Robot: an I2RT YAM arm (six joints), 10 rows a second.
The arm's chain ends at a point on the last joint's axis. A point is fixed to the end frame.
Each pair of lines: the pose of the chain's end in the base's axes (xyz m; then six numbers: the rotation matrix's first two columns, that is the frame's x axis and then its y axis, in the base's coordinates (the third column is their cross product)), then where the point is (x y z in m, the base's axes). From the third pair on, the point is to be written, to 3 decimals.
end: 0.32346 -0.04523 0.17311 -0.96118 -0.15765 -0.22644 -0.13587 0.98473 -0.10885
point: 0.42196 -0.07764 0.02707
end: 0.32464 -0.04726 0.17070 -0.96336 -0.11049 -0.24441 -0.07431 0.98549 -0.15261
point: 0.42440 -0.09156 0.02869
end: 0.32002 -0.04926 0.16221 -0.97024 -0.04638 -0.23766 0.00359 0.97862 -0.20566
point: 0.415 -0.109 0.023
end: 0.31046 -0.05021 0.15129 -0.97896 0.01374 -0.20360 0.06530 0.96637 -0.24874
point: 0.396 -0.122 0.012
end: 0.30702 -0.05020 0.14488 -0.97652 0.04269 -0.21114 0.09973 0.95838 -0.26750
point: 0.391 -0.128 0.007
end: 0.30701 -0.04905 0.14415 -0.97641 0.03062 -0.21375 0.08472 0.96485 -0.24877
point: 0.393 -0.123 0.005
